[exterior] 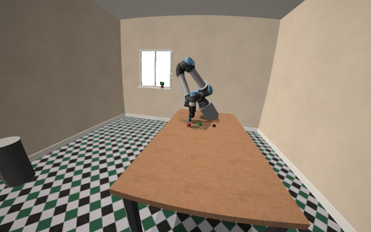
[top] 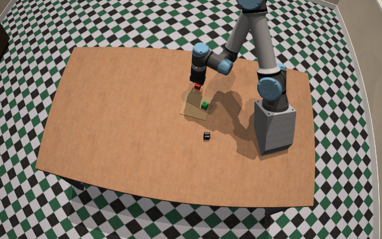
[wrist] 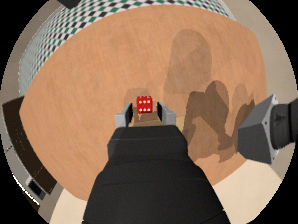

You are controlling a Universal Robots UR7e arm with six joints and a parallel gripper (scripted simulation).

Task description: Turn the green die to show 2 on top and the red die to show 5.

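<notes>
My gripper is now 50 mm above the red die. Also, from my hand: green die (20 mm behind, 130 mm to the left, 50 mm below); then black die (10 mm behind, 290 mm to the left, 50 mm below); then tan mat (20 mm ahead, 110 mm to the left, 70 mm below).
</notes>
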